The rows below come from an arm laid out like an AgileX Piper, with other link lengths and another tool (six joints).
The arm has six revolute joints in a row. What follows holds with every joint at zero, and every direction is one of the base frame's.
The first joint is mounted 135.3 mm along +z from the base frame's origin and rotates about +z.
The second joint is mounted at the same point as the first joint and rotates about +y.
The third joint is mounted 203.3 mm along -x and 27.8 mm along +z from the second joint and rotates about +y.
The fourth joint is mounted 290.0 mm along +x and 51.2 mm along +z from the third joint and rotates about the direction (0.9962, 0, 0.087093).
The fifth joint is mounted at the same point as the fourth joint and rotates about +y.
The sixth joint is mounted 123.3 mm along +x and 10.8 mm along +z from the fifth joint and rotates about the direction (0.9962, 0, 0.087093).
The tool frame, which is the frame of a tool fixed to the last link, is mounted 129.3 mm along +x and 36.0 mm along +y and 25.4 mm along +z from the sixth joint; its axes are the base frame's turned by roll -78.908, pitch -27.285 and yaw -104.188 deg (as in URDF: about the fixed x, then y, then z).
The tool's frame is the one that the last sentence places.
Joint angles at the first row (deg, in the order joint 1, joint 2, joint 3, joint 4, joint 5, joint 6):
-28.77, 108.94, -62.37, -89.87, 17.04, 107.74
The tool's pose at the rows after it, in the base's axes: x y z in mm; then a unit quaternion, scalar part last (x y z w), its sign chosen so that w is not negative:
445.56 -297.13 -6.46 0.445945 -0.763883 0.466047 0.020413
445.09 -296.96 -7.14 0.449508 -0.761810 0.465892 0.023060
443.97 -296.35 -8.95 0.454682 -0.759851 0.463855 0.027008
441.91 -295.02 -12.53 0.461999 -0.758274 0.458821 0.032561
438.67 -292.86 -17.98 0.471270 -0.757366 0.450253 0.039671
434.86 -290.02 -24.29 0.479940 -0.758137 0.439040 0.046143
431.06 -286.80 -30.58 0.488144 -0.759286 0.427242 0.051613
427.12 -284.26 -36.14 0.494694 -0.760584 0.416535 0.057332
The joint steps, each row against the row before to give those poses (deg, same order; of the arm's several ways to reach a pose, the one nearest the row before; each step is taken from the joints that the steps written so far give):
0.00, 0.01, 0.00, 0.03, 0.05, -0.47
0.00, 0.00, 0.00, 0.38, 0.06, -0.90
0.00, 0.02, 0.00, 1.27, 0.06, -1.92
0.00, 0.05, 0.00, 2.56, 0.06, -3.34
0.00, 0.08, 0.00, 4.04, 0.12, -4.88
0.00, 0.09, 0.00, 4.93, 0.18, -5.52
0.00, 0.09, 0.00, 4.93, 0.24, -5.41
0.00, 0.09, 0.00, 4.24, 0.44, -4.60

